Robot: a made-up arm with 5 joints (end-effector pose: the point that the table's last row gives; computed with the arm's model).
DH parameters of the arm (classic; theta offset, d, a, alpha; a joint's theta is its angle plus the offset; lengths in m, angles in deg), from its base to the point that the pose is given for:
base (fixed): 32.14 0 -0.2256 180
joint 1: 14.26 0 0.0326 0
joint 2: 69.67 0 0.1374 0
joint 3: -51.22 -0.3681 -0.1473 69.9
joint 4: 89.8 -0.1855 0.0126 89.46
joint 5: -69.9 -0.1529 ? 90
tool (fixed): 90 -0.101 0 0
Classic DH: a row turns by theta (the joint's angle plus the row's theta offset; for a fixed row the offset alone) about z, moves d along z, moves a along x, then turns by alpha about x.
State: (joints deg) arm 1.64 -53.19 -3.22 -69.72 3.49
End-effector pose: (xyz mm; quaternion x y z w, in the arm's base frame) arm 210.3 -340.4 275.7 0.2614 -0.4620 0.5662 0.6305
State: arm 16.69 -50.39 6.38 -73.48 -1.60
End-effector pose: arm 81.5 -477.9 288.7 0.1170 -0.5526 0.3814 0.7318
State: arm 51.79 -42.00 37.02 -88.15 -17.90
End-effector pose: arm -380.5 -473.7 332.1 -0.3796 -0.5793 -0.1580 0.7038
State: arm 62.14 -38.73 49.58 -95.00 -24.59
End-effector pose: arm -485.7 -347.1 348.7 -0.5555 -0.4976 -0.3112 0.5890
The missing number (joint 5, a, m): 0.136
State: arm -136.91 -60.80 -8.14 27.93 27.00
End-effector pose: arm -98.3 329.7 355.0 0.2471 -0.1780 -0.9491 0.0808
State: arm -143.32 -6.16 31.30 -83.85 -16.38
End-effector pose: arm 91.8 153.5 323.2 0.5033 -0.4321 0.7019 0.2595
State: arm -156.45 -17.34 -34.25 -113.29 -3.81
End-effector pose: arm -477.5 242.7 391.9 -0.7762 -0.1669 -0.4697 0.3861
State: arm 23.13 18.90 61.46 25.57 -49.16
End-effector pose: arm -407.2 108.1 521.4 -0.0768 0.4536 -0.6864 0.5632
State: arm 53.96 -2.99 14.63 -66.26 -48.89
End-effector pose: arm -618.6 -268.9 346.4 -0.5904 -0.2678 -0.4466 0.6166
